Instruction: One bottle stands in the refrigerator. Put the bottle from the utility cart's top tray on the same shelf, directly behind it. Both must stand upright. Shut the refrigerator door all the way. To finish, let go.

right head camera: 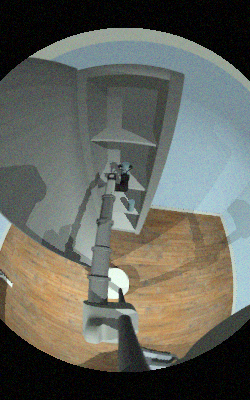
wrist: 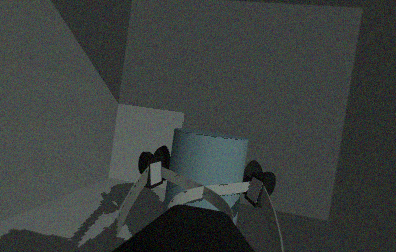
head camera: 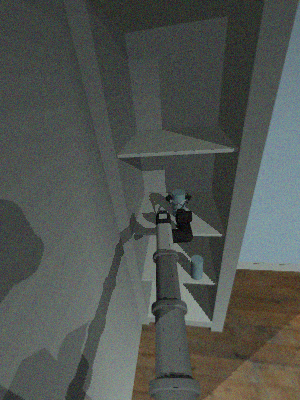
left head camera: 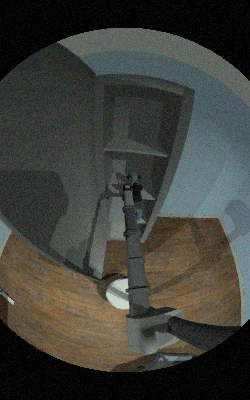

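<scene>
My gripper is shut on a light-blue bottle, with one fingertip on each side. It holds the bottle about upright inside the refrigerator, between the uppermost shelf and the one below. Whether its base touches that shelf is hidden by the wrist. The other blue bottle stands upright one shelf lower, near the right side. The refrigerator door is open on the left.
The telescoping arm reaches into the refrigerator close to its left side. A white round object is on the wooden floor below the arm. A blue wall is at the right. I cannot make out the utility cart.
</scene>
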